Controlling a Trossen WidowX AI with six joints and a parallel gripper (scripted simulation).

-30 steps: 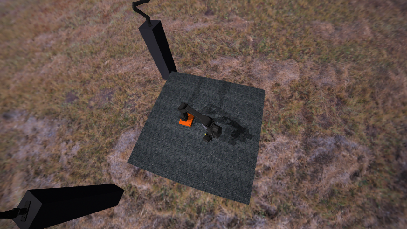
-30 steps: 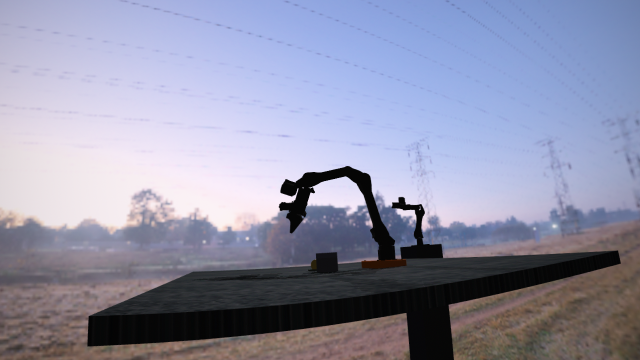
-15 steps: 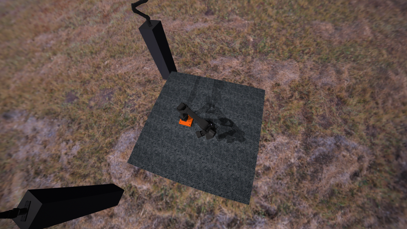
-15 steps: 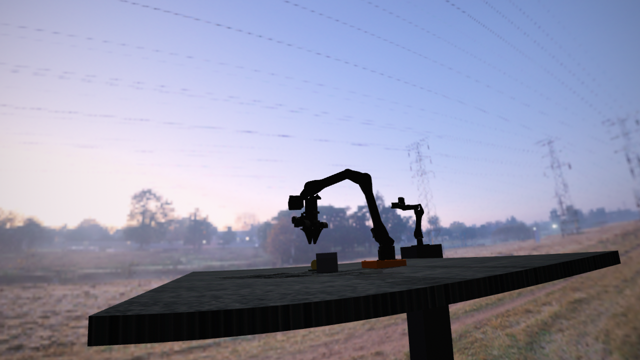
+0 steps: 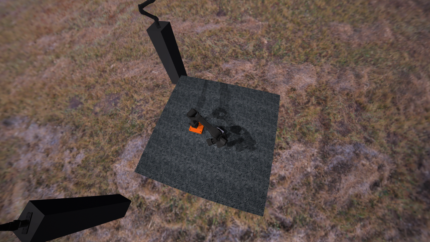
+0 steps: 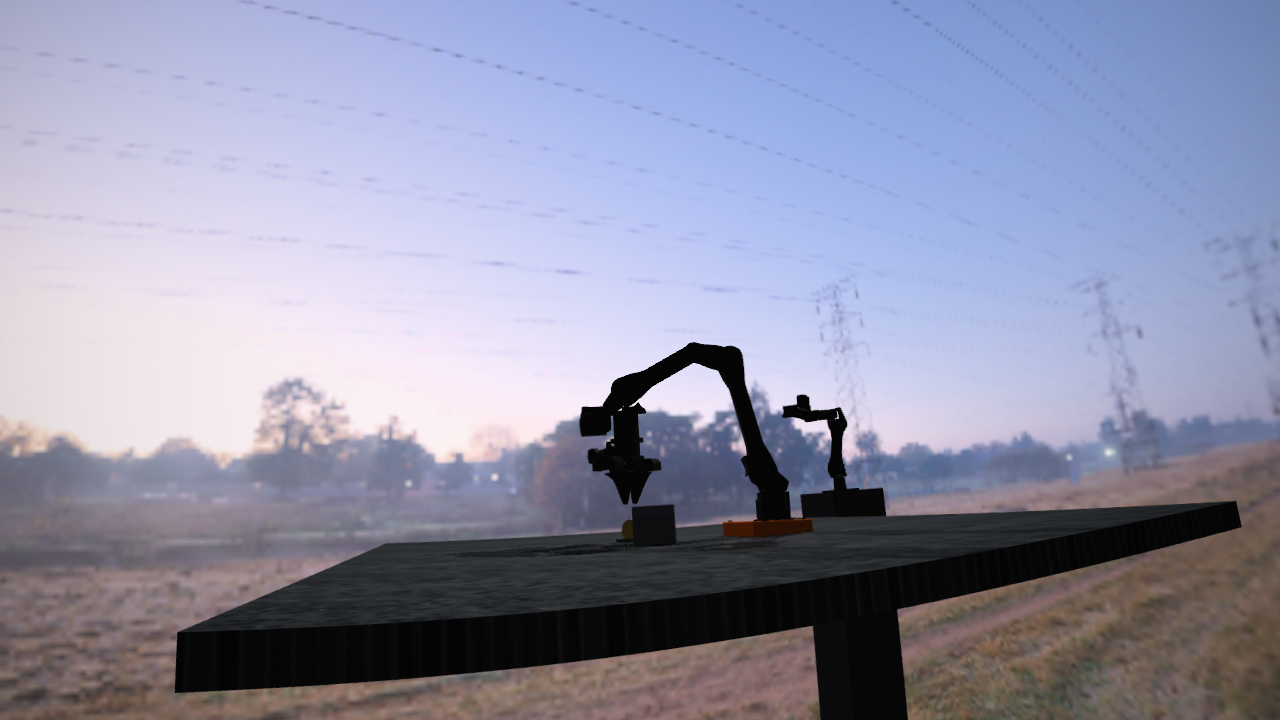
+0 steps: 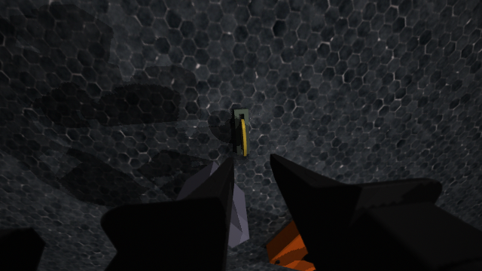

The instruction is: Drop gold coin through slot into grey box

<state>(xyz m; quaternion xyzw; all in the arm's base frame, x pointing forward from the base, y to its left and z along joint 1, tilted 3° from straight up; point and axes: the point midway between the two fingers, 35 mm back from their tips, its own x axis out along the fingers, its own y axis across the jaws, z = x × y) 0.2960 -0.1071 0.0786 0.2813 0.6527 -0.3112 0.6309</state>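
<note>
My gripper tip is 60 mm above the gold coin.
</note>
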